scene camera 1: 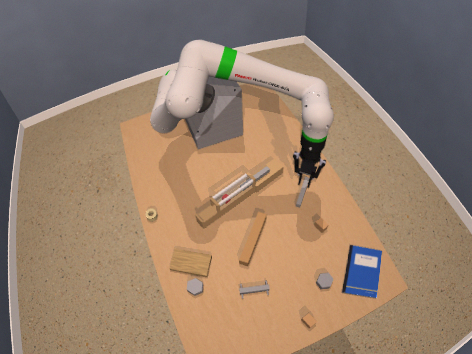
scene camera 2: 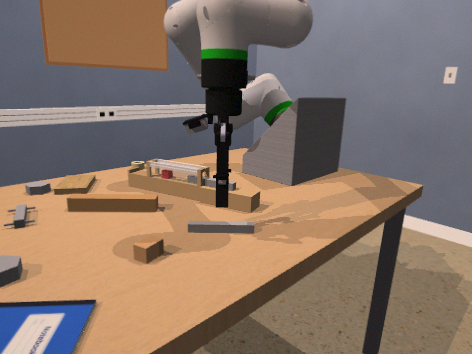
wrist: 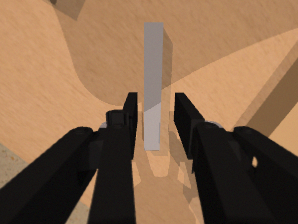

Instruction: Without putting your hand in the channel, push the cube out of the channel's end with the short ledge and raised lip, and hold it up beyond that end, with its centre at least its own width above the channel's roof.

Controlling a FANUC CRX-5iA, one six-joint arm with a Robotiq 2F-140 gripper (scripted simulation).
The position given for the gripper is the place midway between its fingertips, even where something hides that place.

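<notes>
Scene camera 2 shows the gripper (scene camera 2: 222,203), together with a grey rod (scene camera 2: 193,226) and a long wooden plank (scene camera 2: 76,202). A wooden board (scene camera 1: 194,263) is visible in scene camera 1. The wrist view shows the gripper (wrist: 156,106) again, as well as the rod (wrist: 153,31). The wooden board is out of frame in the wrist view, and in the wrist view the long wooden plank is out of frame too.
</notes>
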